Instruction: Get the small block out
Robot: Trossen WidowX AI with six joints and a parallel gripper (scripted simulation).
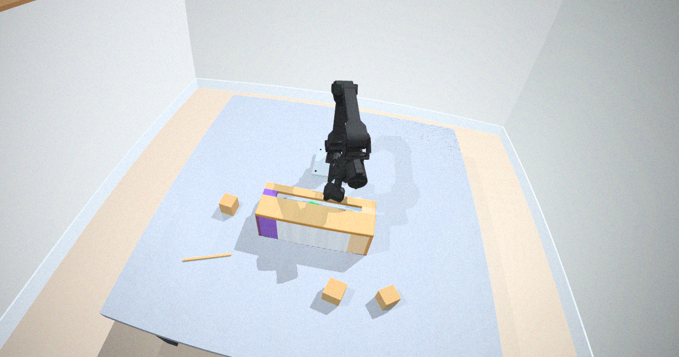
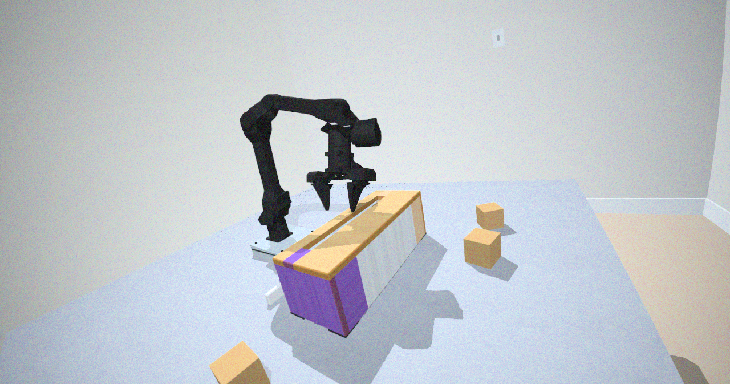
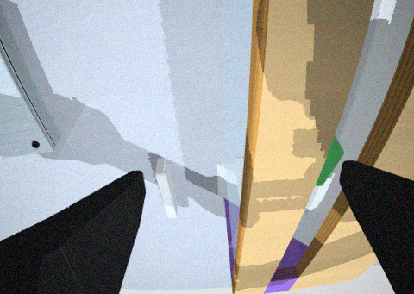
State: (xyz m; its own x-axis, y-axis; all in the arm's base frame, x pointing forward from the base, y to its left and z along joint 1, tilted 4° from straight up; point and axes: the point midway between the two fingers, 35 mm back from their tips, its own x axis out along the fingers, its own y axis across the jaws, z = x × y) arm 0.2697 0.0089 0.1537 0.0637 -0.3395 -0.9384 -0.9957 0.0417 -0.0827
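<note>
The green block lies 5 cm below my gripper tip, 5 cm ahead of it and 4 cm to the right of it. From my gripper tip the other things lie so: tan stick: 37 cm to the right, 27 cm ahead, 13 cm below.
</note>
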